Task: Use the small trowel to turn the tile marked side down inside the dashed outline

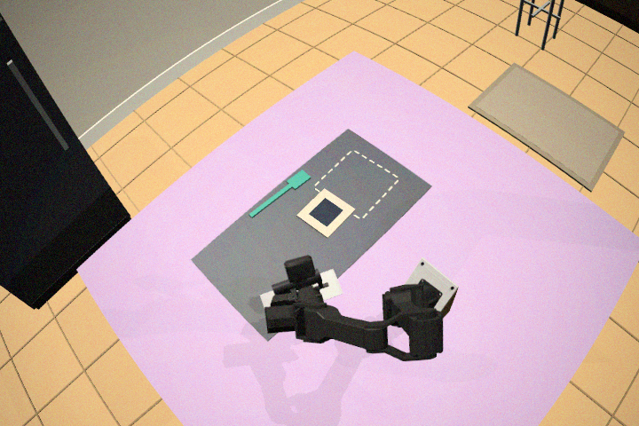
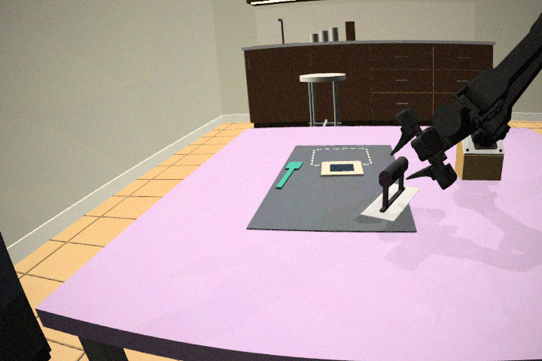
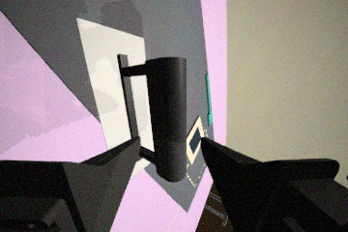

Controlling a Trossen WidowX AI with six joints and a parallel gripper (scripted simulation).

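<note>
The grey mat lies 160 mm to the right of my gripper tip, 140 mm ahead of it and 100 mm below it. Round my gripper tip: teal trowel: 280 mm ahead, 190 mm to the right, 70 mm below; then tile: 210 mm to the right, 140 mm ahead, 70 mm below.
</note>
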